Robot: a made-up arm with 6 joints.
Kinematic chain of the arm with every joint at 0, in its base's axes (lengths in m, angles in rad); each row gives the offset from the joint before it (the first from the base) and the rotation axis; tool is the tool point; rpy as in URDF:
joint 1: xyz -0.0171 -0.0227 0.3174 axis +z
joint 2: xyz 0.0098 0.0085 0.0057 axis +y
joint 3: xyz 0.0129 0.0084 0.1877 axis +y
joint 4: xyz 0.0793 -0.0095 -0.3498 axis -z
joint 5: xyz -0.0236 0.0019 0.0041 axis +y
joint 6: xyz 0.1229 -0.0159 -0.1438 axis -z
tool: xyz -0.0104 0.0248 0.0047 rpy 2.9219 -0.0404 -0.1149
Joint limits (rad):
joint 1: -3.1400..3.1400
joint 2: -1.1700..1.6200
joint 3: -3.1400..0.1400
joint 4: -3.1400..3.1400
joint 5: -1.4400..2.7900
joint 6: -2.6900..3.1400
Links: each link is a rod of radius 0.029 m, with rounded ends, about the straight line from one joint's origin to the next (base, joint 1, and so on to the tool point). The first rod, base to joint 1, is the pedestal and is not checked.
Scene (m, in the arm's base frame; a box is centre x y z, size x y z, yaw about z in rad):
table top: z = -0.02
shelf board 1: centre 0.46 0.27 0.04 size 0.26 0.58 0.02 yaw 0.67
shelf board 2: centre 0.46 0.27 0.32 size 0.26 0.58 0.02 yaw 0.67
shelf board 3: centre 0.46 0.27 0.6 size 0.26 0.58 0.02 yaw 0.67
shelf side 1: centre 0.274 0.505 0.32 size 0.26 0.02 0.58 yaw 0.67
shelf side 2: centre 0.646 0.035 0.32 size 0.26 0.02 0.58 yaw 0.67
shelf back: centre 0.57 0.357 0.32 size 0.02 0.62 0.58 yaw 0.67
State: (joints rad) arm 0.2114 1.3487 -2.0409 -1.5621 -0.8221 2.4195
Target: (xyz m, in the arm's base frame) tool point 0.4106 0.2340 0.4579
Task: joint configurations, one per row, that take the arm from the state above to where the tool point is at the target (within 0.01 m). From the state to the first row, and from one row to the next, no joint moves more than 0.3 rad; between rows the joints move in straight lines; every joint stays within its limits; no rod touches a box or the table.
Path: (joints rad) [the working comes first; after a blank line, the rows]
Joints at the target: 0.1868 0.9448 -2.2420 -1.5126 -1.0990 2.4142
Straight joint move there: touches shelf board 2.

1: 0.2237 1.1792 -1.7603 -1.8475 -0.9146 2.4595
2: 0.2360 1.0096 -1.4797 -2.1329 -1.0071 2.4994
3: 0.2483 0.8401 -1.1991 -2.4183 -1.0996 2.5394
4: 0.2606 0.6705 -0.9185 -2.7037 -1.1921 2.5793
5: 0.2729 0.5010 -0.6379 -2.9891 -1.2846 2.6193
6: 0.2213 0.4677 -0.8932 -2.7772 -1.3234 2.5245
7: 0.1697 0.4344 -1.1485 -2.5652 -1.3623 2.4296
8: 0.1181 0.4011 -1.4037 -2.3532 -1.4011 2.3348
9: 0.0665 0.3678 -1.6590 -2.1413 -1.4400 2.2400
10: 0.1066 0.5601 -1.8533 -1.9317 -1.3263 2.2981
11: 0.1467 0.7524 -2.0477 -1.7221 -1.2127 2.3561
12: 0.1868 0.9448 -2.2420 -1.5126 -1.0990 2.4142

